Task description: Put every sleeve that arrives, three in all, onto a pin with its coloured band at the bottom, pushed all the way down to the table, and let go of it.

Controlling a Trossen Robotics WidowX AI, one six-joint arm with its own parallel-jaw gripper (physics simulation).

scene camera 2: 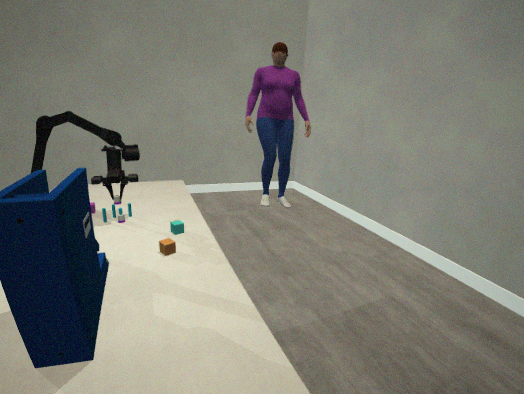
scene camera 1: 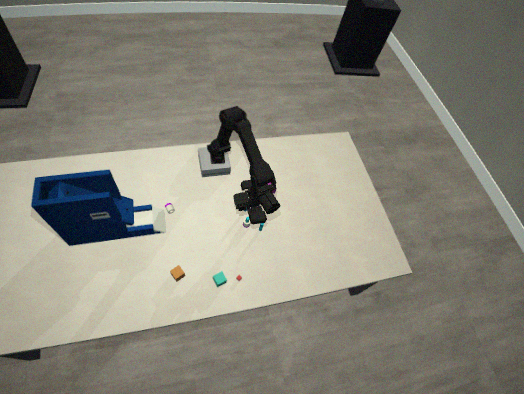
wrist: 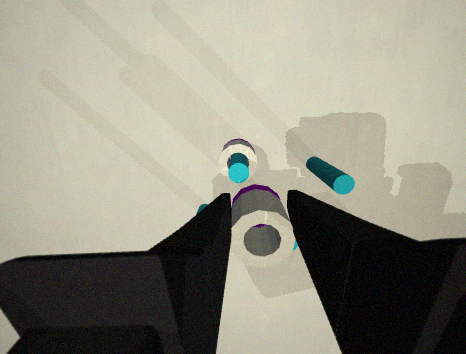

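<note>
My gripper (scene camera 2: 117,198) (wrist: 258,200) is shut on a white-grey sleeve (scene camera 2: 117,200) (wrist: 257,204), held upright above the pins with its purple band at the bottom. In scene camera 1 the arm hides the fingertips and this sleeve. A second sleeve (scene camera 1: 246,224) (scene camera 2: 121,218) (wrist: 238,148) sits low around a teal pin (wrist: 238,173), purple band at the bottom. A third sleeve (scene camera 1: 170,208) stands near the blue dispenser with its purple band at the top. Bare teal pins (scene camera 2: 104,215) (scene camera 2: 113,210) (scene camera 2: 129,209) stand around; one pin (wrist: 330,175) is right of the held sleeve in the wrist view.
The blue dispenser (scene camera 1: 90,220) (scene camera 2: 60,280) has two rails toward the third sleeve. A magenta cube (scene camera 1: 271,187) (scene camera 2: 92,207) is partly hidden. An orange cube (scene camera 1: 177,273) (scene camera 2: 167,246), a green cube (scene camera 1: 219,279) (scene camera 2: 177,227) and a small red cube (scene camera 1: 239,277) lie toward the front edge.
</note>
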